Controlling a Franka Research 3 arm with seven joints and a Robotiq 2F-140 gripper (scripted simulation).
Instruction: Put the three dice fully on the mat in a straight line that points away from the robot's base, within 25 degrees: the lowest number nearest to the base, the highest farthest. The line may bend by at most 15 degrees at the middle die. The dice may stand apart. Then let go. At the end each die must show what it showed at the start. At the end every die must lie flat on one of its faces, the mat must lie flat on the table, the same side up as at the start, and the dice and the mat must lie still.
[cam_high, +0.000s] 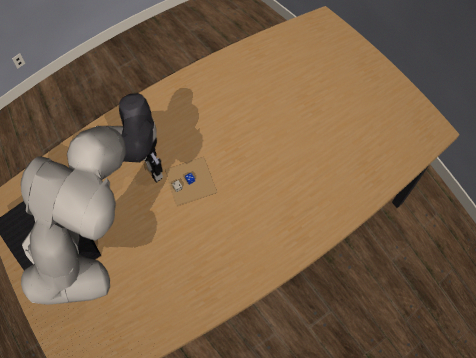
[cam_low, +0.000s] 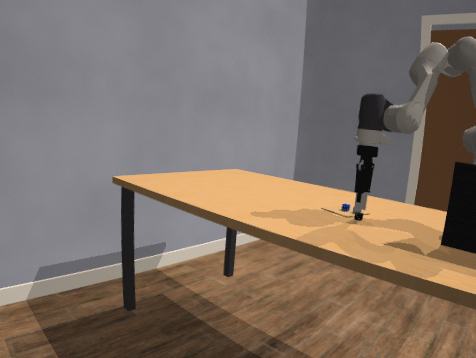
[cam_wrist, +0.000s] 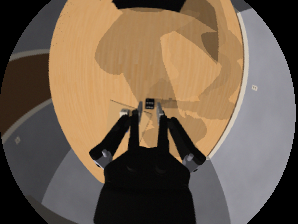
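My gripper is now 5 cm above the black die. The rest, counted from my hand: white die 8 cm to the right, 5 cm below, 3 cm ahead; thin tan mat 8 cm to the right, 8 cm ahead, 6 cm below; blue die 8 cm to the right, 8 cm ahead, 5 cm below.
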